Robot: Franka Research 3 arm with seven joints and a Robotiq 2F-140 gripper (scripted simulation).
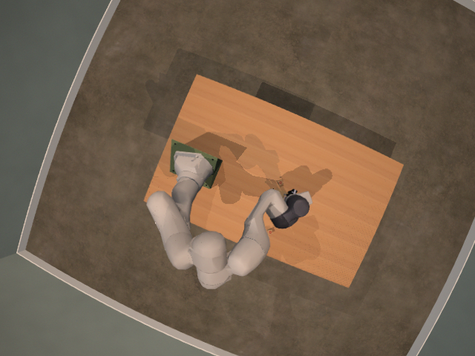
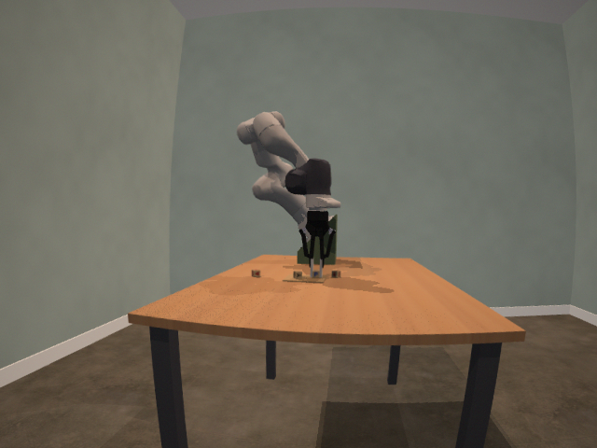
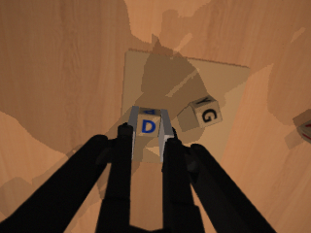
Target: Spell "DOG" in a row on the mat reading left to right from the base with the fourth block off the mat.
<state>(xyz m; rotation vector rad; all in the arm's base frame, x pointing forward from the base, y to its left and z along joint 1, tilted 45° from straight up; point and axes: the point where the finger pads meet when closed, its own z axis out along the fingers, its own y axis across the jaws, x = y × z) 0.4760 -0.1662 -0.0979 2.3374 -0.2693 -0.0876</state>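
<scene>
Right now the mat is 40 mm to the right of my hand and 40 mm below it. Also, from my hand: G block: 10 mm ahead, 70 mm to the right, 20 mm below.
</scene>
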